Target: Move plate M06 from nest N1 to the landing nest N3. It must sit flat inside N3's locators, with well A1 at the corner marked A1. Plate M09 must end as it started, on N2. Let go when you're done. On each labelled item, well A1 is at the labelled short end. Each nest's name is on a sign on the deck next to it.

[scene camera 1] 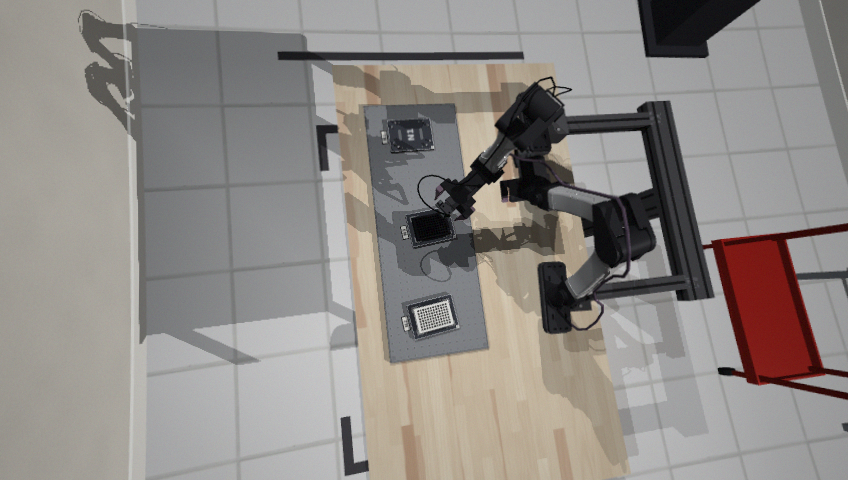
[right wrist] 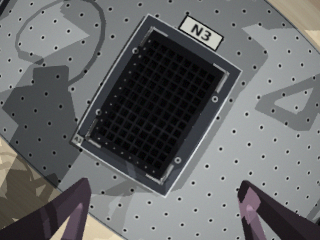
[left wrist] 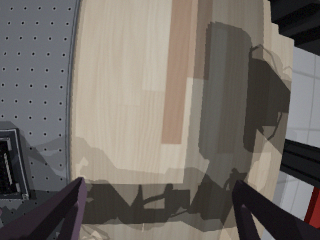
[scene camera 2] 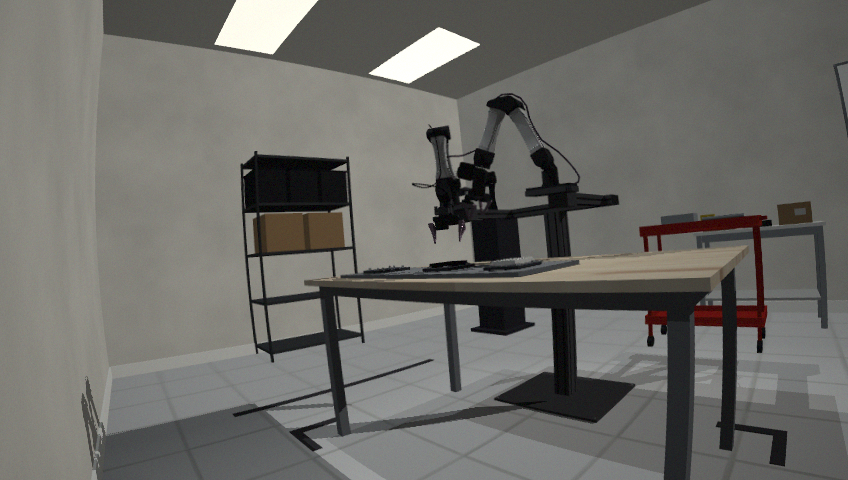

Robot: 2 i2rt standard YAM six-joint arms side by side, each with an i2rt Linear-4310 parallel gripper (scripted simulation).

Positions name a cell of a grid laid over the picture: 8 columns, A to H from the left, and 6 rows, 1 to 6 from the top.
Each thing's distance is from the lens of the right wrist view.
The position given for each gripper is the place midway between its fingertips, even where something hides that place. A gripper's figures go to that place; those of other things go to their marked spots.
right gripper (right wrist: E5): 0.12 m
black plate M06 (right wrist: D4): 0.20 m
